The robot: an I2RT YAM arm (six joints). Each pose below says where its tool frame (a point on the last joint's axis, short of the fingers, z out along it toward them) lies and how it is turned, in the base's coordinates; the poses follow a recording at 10 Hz.
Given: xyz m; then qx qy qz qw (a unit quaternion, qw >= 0).
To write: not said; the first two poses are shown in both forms.
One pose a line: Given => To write
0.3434 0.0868 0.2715 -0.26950 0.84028 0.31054 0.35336 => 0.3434 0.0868 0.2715 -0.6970 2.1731 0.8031
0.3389 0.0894 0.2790 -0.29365 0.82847 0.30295 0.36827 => 0.3389 0.0894 0.2790 -0.7540 2.1273 0.7779
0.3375 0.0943 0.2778 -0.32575 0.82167 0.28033 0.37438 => 0.3375 0.0943 0.2778 -0.8340 2.1038 0.7177
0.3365 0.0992 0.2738 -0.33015 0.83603 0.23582 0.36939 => 0.3365 0.0992 0.2738 -0.8473 2.1456 0.6052
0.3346 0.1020 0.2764 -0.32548 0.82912 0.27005 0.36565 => 0.3346 0.1020 0.2764 -0.8368 2.1316 0.6943
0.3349 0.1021 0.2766 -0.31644 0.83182 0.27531 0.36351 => 0.3349 0.1021 0.2766 -0.8144 2.1408 0.7085
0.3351 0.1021 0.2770 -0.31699 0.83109 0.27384 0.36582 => 0.3351 0.1021 0.2770 -0.8149 2.1365 0.7040
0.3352 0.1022 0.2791 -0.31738 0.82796 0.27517 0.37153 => 0.3352 0.1022 0.2791 -0.8137 2.1227 0.7055
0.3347 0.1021 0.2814 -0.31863 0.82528 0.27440 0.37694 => 0.3347 0.1021 0.2814 -0.8148 2.1104 0.7017
